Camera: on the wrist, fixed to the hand. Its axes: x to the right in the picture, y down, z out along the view.
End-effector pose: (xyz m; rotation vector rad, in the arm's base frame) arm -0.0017 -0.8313 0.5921 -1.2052 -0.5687 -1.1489
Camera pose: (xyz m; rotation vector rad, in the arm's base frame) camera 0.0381 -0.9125 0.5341 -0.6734 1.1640 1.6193
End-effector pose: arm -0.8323 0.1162 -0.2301 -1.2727 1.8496 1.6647
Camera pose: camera -0.8563 0.0335 -0.1658 -1.6314 -1.0615 -0.4714
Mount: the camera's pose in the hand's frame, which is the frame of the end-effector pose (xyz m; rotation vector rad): -0.0038 0.0656 -0.0850 0.0286 -0.1970 3.1221
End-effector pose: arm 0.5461 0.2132 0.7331 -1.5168 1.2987 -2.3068
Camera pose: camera 0.4577 0.2242 0.6730 0.8065 1.0539 0.1458
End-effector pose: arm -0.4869 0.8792 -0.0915 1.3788 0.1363 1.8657
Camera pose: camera -0.5929 0.8623 -0.0949 -0.2359 1.2339 -0.8064
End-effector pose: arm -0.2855 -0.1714 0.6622 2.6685 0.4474 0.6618
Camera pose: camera -0.3168 -0.2090 0.7579 -0.4958 2.6094 -0.3230
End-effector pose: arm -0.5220 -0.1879 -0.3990 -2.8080 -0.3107 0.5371
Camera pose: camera -0.4822 -0.2691 -0.3410 0.2833 -2.7059 -0.5516
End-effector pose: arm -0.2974 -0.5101 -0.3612 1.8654 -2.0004 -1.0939
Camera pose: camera -0.2970 -0.5430 -0.2589 -1.8195 -1.6888 0.1618
